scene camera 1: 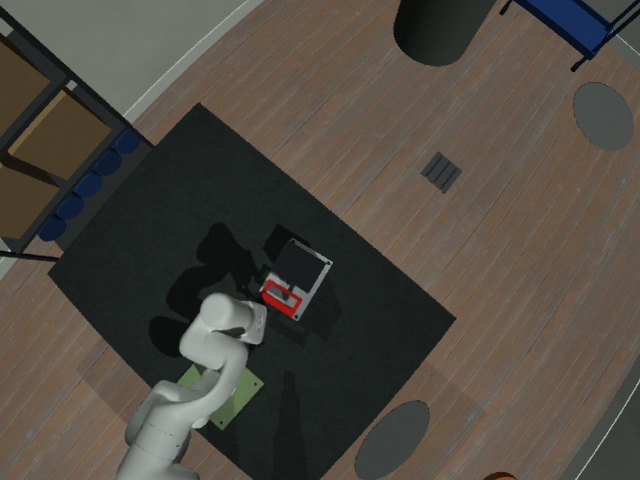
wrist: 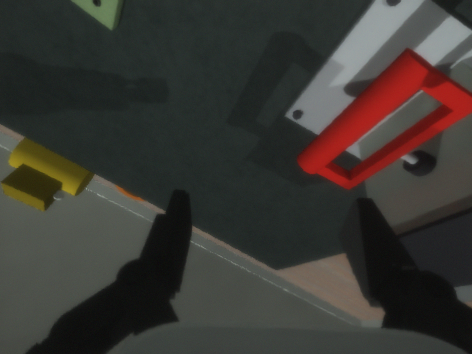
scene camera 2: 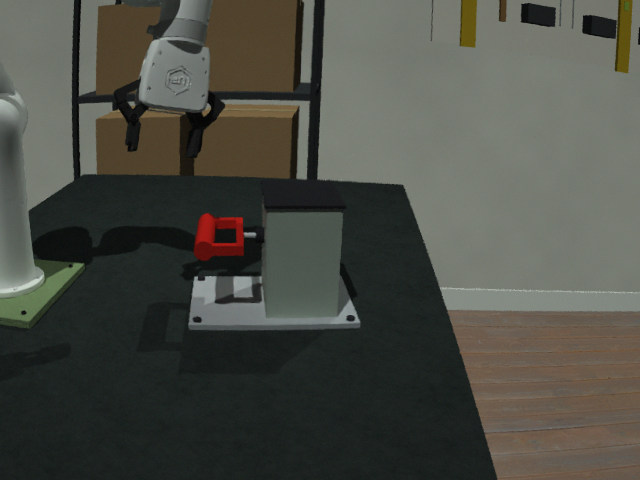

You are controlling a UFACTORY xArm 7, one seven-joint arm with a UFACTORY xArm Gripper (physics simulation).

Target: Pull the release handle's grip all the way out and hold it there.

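The release handle's red grip [scene camera 1: 278, 304] [scene camera 2: 205, 237] [wrist: 365, 110] is a thick bar on an open rectangular frame. A short pale rod [scene camera 2: 250, 235] joins it to a grey-green housing [scene camera 2: 303, 263] with a black top. The housing stands on a light base plate [scene camera 1: 312, 294] [scene camera 2: 201, 302]. A gap shows between the red frame and the housing. My gripper [scene camera 2: 162, 152] [wrist: 268, 213] is open and empty, its fingers pointing down. In the second scene view it is above and left of the grip; in the wrist view the grip lies to the upper right, apart from both fingers. The arm hides the fingers in the first scene view.
The dark table top [scene camera 1: 361, 310] [scene camera 2: 361, 413] carries the housing and the arm's green mounting plate [scene camera 1: 242, 397] [scene camera 2: 56, 289] [wrist: 107, 10]. A shelf rack [scene camera 2: 316, 103] with cardboard boxes [scene camera 2: 242, 139] stands behind the table. A dark column [scene camera 1: 439, 31] stands on the floor.
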